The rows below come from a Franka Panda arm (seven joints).
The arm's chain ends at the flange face. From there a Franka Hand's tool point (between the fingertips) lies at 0.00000 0.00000 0.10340 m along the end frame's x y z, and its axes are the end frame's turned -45 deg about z.
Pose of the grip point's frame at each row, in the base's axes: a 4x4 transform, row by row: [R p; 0 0 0 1], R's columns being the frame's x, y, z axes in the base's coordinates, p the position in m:
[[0.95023, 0.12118, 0.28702, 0.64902], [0.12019, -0.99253, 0.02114, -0.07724], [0.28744, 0.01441, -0.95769, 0.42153], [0, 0, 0, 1]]
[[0.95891, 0.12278, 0.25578, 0.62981], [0.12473, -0.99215, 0.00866, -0.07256], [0.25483, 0.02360, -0.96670, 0.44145], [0, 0, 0, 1]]
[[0.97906, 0.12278, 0.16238, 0.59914], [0.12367, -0.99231, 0.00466, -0.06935], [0.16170, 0.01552, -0.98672, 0.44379], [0, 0, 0, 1]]
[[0.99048, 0.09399, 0.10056, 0.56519], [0.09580, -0.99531, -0.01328, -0.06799], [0.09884, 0.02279, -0.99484, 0.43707], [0, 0, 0, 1]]
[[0.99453, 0.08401, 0.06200, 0.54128], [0.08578, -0.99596, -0.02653, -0.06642], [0.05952, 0.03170, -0.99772, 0.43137], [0, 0, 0, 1]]
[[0.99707, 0.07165, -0.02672, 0.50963], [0.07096, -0.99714, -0.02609, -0.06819], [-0.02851, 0.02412, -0.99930, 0.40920], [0, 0, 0, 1]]
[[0.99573, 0.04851, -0.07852, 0.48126], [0.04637, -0.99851, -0.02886, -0.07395], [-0.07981, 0.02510, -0.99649, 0.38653], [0, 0, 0, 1]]
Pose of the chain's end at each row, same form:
[[0.75760, -0.58623, 0.28702, 0.61934], [-0.61684, -0.78681, 0.02114, -0.07943], [0.21344, -0.19306, -0.95769, 0.52056], [0, 0, 0, 1]]
[[0.76487, -0.59123, 0.25578, 0.60336], [-0.61336, -0.78975, 0.00866, -0.07346], [0.19688, -0.16350, -0.96670, 0.54141], [0, 0, 0, 1]]
[[0.77912, -0.60548, 0.16238, 0.58235], [-0.61422, -0.78912, 0.00466, -0.06983], [0.12531, -0.10336, -0.98672, 0.54582], [0, 0, 0, 1]]
[[0.76684, -0.63391, 0.10056, 0.55479], [-0.63605, -0.77153, -0.01328, -0.06662], [0.08601, -0.05378, -0.99484, 0.53994], [0, 0, 0, 1]]
[[0.76264, -0.64383, 0.06200, 0.53487], [-0.64359, -0.76491, -0.02653, -0.06368], [0.06450, -0.01967, -0.99772, 0.53453], [0, 0, 0, 1]]
[[0.75570, -0.65437, -0.02672, 0.51239], [-0.65491, -0.75526, -0.02609, -0.06549], [-0.00310, 0.03722, -0.99930, 0.51253], [0, 0, 0, 1]]
[[0.73839, -0.66979, -0.07852, 0.48938], [-0.67326, -0.73884, -0.02886, -0.07097], [-0.03869, 0.07418, -0.99649, 0.48957], [0, 0, 0, 1]]

